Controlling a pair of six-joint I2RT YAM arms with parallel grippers.
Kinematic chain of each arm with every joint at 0, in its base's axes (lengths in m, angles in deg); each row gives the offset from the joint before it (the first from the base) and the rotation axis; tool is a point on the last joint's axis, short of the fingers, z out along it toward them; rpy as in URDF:
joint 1: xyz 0 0 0.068 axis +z
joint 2: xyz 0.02 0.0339 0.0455 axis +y
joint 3: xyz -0.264 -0.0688 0 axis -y
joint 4: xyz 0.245 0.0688 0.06 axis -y
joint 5: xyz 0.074 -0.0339 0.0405 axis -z
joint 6: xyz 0.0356 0 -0.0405 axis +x
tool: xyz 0 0 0 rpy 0 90 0
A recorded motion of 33 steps. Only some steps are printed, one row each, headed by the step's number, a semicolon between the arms.
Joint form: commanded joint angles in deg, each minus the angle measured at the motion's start. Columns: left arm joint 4, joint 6, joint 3, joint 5, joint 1, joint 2; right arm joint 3, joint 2, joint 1, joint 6, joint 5, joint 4.
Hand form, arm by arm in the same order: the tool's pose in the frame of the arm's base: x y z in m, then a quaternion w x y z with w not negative. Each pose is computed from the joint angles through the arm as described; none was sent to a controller.
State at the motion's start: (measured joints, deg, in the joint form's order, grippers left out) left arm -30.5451 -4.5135 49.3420 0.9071 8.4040 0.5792; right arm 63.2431 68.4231 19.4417 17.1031 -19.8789 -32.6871
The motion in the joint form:
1: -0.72 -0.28 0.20 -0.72 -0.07 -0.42; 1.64 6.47 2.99 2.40 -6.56 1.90
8: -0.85 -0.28 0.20 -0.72 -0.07 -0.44; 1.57 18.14 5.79 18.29 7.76 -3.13
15: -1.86 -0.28 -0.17 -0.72 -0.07 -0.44; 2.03 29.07 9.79 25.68 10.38 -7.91
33: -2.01 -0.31 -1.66 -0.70 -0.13 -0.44; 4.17 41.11 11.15 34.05 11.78 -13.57
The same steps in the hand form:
1: -0.0256 -0.0039 0.3733 0.80926 -0.06578 0.58326 0.02405; 0.2556 0.1227 0.3157 0.30403 -0.11779 0.88241 0.33918
8: -0.0256 -0.0039 0.3731 0.80870 -0.06587 0.58403 0.02403; 0.2793 0.1399 0.2501 0.18858 0.05520 0.95371 0.22767
15: -0.0234 -0.0035 0.3698 0.80157 -0.06699 0.59366 0.02380; 0.2815 0.1643 0.1911 0.07230 0.10398 0.97996 0.15375
33: -0.0168 -0.0026 0.3637 0.79296 -0.06801 0.60504 0.02278; 0.2844 0.1740 0.1333 0.03552 -0.17702 -0.98157 -0.06264

